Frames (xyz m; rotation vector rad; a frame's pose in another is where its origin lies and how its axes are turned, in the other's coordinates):
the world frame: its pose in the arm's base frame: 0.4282 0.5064 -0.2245 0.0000 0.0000 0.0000
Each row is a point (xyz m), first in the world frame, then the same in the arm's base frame.
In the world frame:
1: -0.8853 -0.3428 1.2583
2: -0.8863 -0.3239 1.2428
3: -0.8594 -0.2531 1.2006
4: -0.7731 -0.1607 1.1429
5: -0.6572 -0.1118 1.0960
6: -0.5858 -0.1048 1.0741
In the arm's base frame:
1: -0.4571 0.1636 1.0338
2: -0.4581 0.1825 1.0183
3: -0.4312 0.2533 0.9761
4: -0.3449 0.3457 0.9184
5: -0.2290 0.3946 0.8715
6: -0.1576 0.4016 0.8496

